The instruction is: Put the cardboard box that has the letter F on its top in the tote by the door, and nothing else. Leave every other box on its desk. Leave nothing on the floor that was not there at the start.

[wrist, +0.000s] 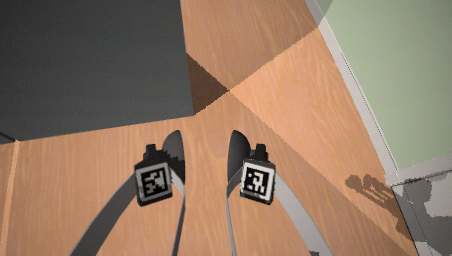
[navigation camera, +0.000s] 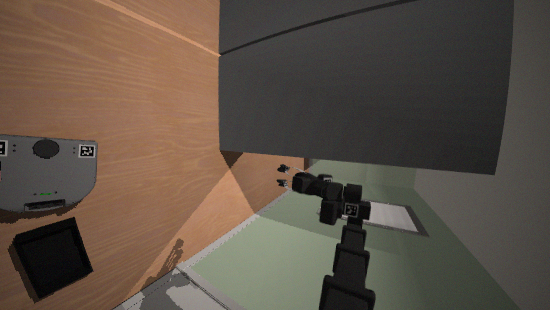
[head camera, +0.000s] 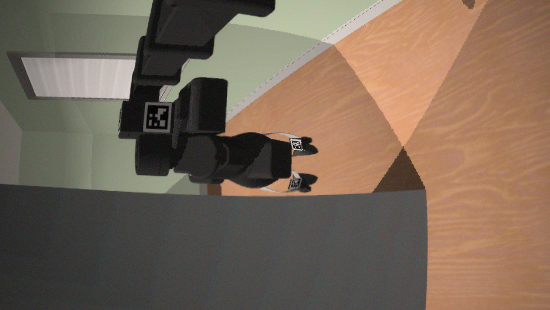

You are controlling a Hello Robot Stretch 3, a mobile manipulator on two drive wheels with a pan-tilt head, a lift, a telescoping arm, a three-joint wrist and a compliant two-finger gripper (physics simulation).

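Seen in the pictures: gripper, fingertip midpoint: [wrist: 206, 149] [navigation camera: 279, 174] [head camera: 309, 165]; robot's base at its link origin: [navigation camera: 47, 147].
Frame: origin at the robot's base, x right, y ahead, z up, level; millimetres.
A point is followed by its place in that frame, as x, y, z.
Note:
My gripper [head camera: 311, 165] {591, -22, 953} [navigation camera: 283, 176] {591, -22, 953} [wrist: 206, 149] {591, -22, 953} is open, with its two fingertips apart and wood floor showing between them. It hangs at the end of the extended arm, beside a corner of a large dark grey surface. No cardboard box and no letter F shows in these views. A black open-topped container [navigation camera: 80, 247] {118, -548, 4} stands on the floor beside the robot's base in the navigation view; I cannot tell whether it is the tote.
The large dark grey surface [head camera: 215, 250] {1075, 208, 953} [navigation camera: 360, 90] {1034, 484, 1227} [wrist: 90, 65] {1051, 372, 488} stands close beside the arm. A green wall [navigation camera: 280, 255] {1305, -897, 677} [wrist: 415, 90] {1035, -937, 369} runs along the other side. The grey robot base [navigation camera: 65, 172] {59, -100, 160} is at the left. A pale framed panel [head camera: 80, 77] {2652, -688, 1548} [navigation camera: 392, 217] {2606, -695, 1768} is on the far wall.

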